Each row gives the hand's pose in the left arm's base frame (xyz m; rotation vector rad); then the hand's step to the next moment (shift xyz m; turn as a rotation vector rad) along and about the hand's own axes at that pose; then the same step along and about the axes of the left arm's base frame.
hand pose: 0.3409 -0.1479 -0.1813 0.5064 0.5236 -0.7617
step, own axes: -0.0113 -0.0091 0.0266 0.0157 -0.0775 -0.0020
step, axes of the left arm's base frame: -0.0069 -0.0158 0.0249 -0.0490 -0.0547 -0.0294
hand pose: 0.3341 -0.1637 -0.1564 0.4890 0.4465 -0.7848
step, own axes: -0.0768 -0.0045 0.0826 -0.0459 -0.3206 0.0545
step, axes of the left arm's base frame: -0.0353 -0.0071 0.1070 -0.2598 -0.2007 -0.0105
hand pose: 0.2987 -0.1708 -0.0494 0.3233 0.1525 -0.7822
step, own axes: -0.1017 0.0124 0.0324 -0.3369 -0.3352 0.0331
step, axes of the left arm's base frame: -0.0620 0.0649 0.0590 -0.4747 -0.0092 0.0397
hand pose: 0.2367 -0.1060 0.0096 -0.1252 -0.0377 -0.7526
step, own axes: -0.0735 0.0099 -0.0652 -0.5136 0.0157 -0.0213
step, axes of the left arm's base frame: -0.0476 0.0488 -0.0715 -0.3642 0.3575 -0.0633
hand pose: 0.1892 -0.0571 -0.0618 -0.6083 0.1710 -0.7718
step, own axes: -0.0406 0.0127 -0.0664 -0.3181 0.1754 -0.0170
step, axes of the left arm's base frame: -0.0452 0.0054 -0.0644 -0.1272 0.3118 -0.1373
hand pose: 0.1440 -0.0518 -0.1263 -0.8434 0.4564 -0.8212
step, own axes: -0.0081 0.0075 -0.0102 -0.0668 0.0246 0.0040
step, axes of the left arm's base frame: -0.0082 0.0045 -0.0118 -0.0273 0.0642 -0.0145
